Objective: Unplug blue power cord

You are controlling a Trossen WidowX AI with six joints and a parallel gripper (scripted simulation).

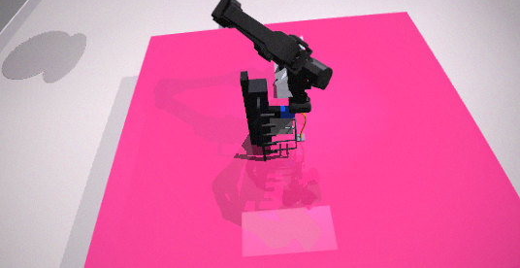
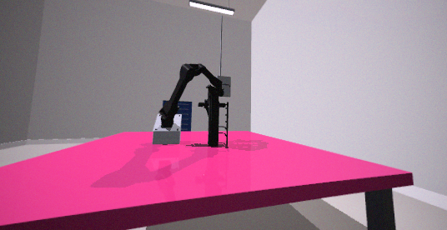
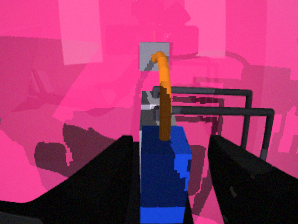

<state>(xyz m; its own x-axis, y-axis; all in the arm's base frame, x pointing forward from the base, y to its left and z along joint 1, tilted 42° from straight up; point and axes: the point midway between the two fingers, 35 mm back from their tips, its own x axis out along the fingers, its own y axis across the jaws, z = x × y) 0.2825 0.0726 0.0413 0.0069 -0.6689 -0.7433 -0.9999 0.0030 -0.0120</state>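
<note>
Right now the blue plug is 50 mm to the right of my gripper tip and 10 mm below it.
</note>
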